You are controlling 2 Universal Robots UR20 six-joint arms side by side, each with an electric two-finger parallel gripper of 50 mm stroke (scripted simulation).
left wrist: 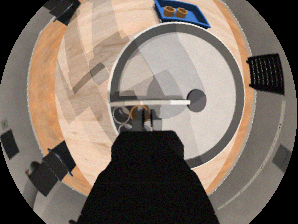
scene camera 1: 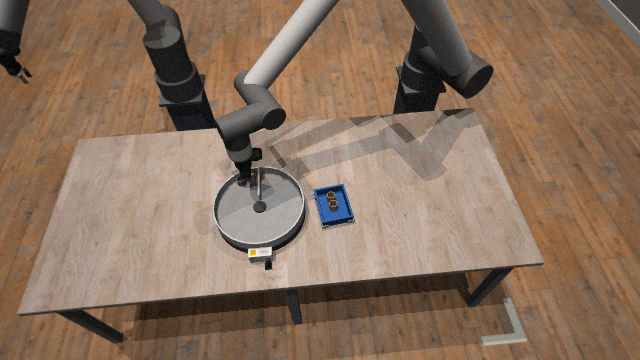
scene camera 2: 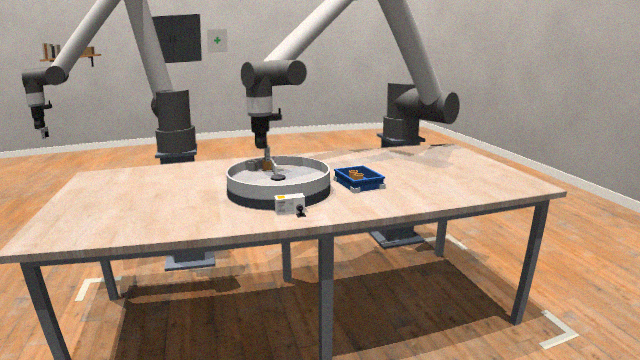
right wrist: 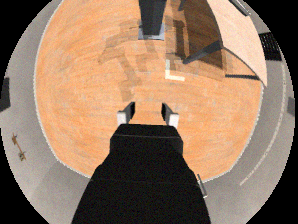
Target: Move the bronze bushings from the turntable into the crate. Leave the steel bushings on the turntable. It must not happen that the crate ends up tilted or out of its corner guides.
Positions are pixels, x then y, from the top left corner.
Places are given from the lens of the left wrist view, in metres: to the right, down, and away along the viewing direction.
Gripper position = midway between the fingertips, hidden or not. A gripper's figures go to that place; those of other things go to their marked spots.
my left gripper [left wrist: 147, 114]: 0.00, 0.00, 0.17
turntable [left wrist: 170, 66]: 0.06, -0.11, 0.18
